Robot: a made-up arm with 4 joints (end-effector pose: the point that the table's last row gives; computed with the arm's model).
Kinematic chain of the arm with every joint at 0, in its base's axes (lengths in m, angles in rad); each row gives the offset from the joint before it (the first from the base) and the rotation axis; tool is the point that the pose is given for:
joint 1: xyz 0 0 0.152 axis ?
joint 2: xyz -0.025 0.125 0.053 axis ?
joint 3: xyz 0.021 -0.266 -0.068 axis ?
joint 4: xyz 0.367 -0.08 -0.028 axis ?
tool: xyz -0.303 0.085 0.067
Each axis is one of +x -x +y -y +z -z.
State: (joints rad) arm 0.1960 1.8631 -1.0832 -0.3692
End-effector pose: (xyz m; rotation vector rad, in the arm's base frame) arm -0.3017 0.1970 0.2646 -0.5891 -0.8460 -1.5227
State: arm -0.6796 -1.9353 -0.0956 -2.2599
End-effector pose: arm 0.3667 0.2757 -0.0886 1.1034 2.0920 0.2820
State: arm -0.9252 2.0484 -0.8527 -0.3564
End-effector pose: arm -0.2890 0.2079 0.0016 -1.2193 -1.6468 -1.2791
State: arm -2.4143 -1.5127 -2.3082 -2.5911
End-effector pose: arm 0.4282 -0.0400 0.0365 1.7839 1.9167 0.4757
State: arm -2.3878 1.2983 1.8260 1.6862
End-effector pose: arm -0.3335 -0.1445 0.0803 -1.8090 1.2940 -1.5687
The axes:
joint 1: +x
joint 2: -z
joint 3: +y
joint 4: -x

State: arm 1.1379 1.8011 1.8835 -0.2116
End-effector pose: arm -0.3070 0.1413 0.2362 -2.1247 -1.9256 0.5527
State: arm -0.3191 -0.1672 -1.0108 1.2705
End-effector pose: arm 0.1466 -0.1037 0.1776 -1.3551 -1.0548 -0.3559
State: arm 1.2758 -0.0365 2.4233 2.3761
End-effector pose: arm -0.1279 -0.1125 -0.0645 -0.5288 -0.6466 2.4112
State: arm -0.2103 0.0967 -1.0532 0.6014
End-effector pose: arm 0.0225 -0.1098 0.2064 -0.7838 -1.0451 -0.2989
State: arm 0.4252 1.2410 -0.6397 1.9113
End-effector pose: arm -0.2708 -0.0738 0.0291 -1.6284 1.0101 -1.1191
